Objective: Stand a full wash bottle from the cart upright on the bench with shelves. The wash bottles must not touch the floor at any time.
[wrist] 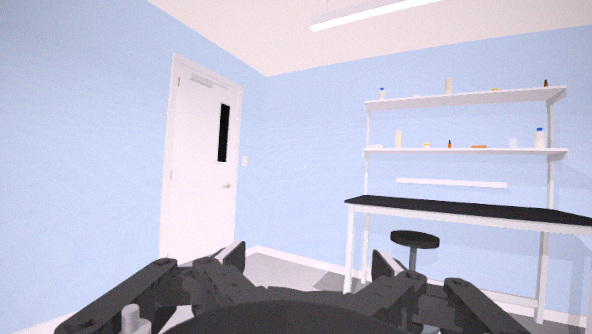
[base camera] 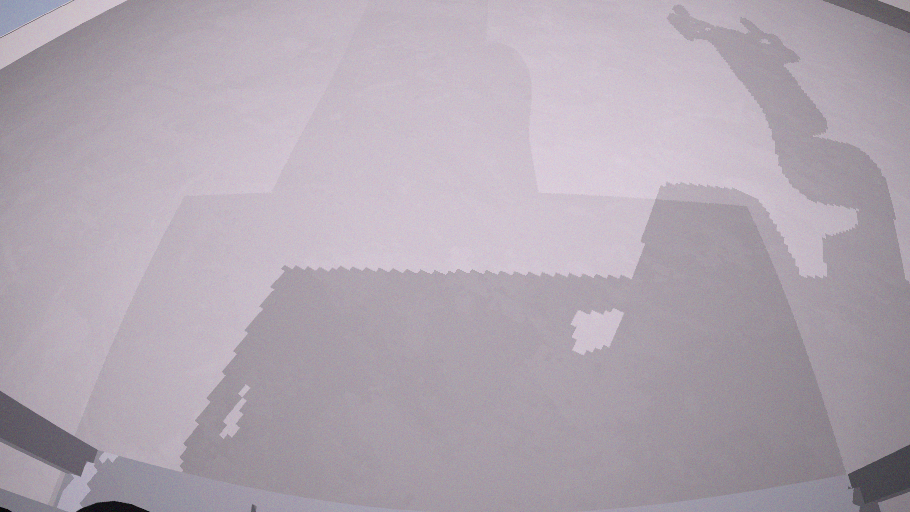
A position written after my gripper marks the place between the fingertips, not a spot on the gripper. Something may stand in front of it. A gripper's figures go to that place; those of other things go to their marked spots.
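My gripper (wrist: 307,259), 160 mm from the lens. Bench with shelves (wrist: 546,220), 1860 mm from the lens. White door (wrist: 198,196), 2450 mm from the lens. Spots on the bench with shelves and the white door, 2610 mm apart.
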